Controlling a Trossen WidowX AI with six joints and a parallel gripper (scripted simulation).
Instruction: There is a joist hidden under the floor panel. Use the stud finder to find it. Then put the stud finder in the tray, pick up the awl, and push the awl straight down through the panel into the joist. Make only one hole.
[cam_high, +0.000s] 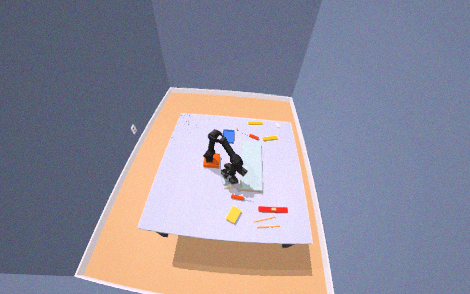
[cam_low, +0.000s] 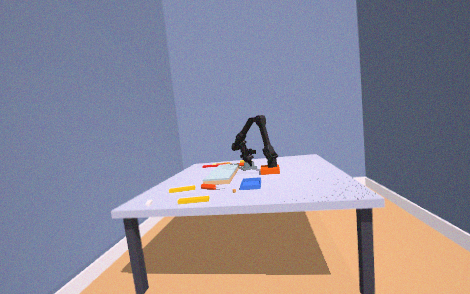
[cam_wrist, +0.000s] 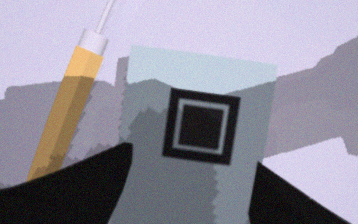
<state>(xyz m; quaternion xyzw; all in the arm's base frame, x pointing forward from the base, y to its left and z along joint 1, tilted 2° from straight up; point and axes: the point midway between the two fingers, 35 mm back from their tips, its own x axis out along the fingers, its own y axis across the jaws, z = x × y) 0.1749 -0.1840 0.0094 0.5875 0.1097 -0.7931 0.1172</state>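
Now: gripper tip 70 mm to the left of the awl, 20 mm past it and 20 mm above it. Round my gripper tip: red level: 350 mm ahead, 270 mm to the right, 10 mm below; stud finder: 20 mm above; yellow block: 300 mm to the right, 40 mm ahead, 10 mm below.
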